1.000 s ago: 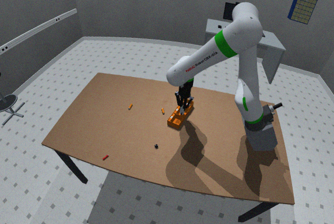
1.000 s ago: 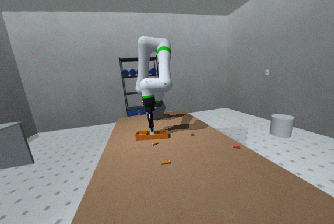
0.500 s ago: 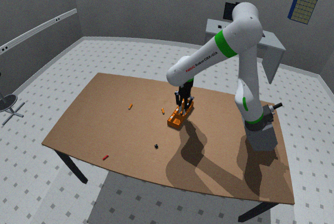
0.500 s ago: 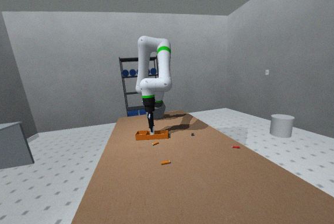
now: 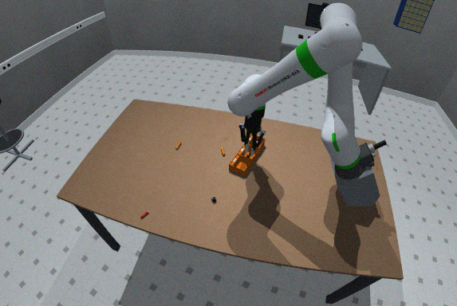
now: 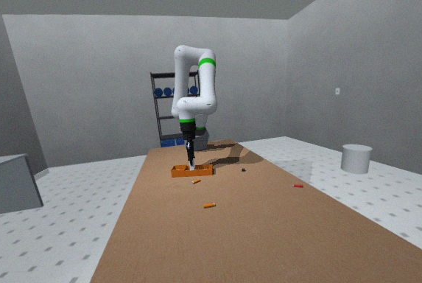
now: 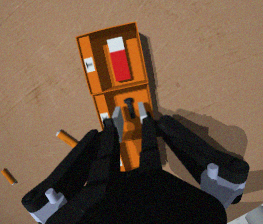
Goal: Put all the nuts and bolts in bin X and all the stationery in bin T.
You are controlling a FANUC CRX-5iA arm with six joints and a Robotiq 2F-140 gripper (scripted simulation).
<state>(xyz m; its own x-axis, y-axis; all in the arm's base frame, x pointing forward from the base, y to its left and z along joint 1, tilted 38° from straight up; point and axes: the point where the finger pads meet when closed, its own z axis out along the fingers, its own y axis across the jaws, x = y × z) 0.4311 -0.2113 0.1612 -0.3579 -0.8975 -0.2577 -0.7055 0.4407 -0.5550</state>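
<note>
Now: the orange bin tray 4 cm below my hand and 1 cm ahead of it. Round my hand: red stick: 46 cm ahead, 38 cm to the left, 6 cm below; then white eraser: 8 cm to the right, 5 cm below, 4 cm behind.
</note>
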